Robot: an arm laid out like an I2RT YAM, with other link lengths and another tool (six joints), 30 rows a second.
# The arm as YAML. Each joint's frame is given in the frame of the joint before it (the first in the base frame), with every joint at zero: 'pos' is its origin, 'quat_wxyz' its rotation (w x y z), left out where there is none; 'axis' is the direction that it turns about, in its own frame. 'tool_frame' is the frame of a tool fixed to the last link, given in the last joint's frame.
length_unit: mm
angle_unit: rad
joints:
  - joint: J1
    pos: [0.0, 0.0, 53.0]
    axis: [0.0, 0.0, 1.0]
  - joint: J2
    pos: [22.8, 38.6, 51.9]
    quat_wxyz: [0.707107, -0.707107, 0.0, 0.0]
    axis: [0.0, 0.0, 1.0]
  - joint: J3
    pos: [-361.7, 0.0, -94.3]
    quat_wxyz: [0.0, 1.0, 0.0, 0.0]
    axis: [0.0, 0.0, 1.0]
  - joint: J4
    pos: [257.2, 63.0, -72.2]
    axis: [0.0, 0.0, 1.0]
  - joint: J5
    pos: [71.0, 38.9, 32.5]
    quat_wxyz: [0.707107, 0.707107, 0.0, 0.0]
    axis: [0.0, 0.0, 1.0]
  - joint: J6
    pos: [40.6, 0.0, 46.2]
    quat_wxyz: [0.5, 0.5, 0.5, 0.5]
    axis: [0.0, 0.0, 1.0]
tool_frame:
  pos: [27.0, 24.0, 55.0]
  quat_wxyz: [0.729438, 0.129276, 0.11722, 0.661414]
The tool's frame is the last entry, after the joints.
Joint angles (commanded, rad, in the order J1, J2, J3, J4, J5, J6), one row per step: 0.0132 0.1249 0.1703 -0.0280 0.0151 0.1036; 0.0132 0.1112 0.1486 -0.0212 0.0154 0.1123; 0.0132 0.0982 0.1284 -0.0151 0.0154 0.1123; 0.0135 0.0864 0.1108 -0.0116 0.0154 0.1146; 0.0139 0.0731 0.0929 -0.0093 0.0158 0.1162; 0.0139 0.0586 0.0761 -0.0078 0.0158 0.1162; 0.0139 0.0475 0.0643 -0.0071 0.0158 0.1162; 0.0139 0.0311 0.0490 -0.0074 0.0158 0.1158; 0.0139 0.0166 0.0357 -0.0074 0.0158 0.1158; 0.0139 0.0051 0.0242 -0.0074 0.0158 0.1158
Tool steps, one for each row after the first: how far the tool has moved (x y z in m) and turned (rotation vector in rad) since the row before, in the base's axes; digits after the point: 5 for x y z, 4 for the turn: -0.00004 0.00020 -0.00737 0.0087 0.0012 -0.0002; -0.00001 0.00000 -0.00670 0.0000 0.0011 0.0000; -0.00005 0.00009 -0.00617 0.0023 0.0023 0.0003; -0.00013 0.00004 -0.00639 0.0016 0.0023 0.0000; -0.00022 0.00000 -0.00596 0.0000 0.0008 0.0000; -0.00017 0.00000 -0.00419 0.0000 0.0000 0.0000; -0.00028 -0.00001 -0.00550 -0.0004 -0.0008 0.0000; -0.00017 0.00000 -0.00474 0.0000 -0.0012 0.0000; -0.00005 0.00000 -0.00416 0.0000 0.0000 0.0000
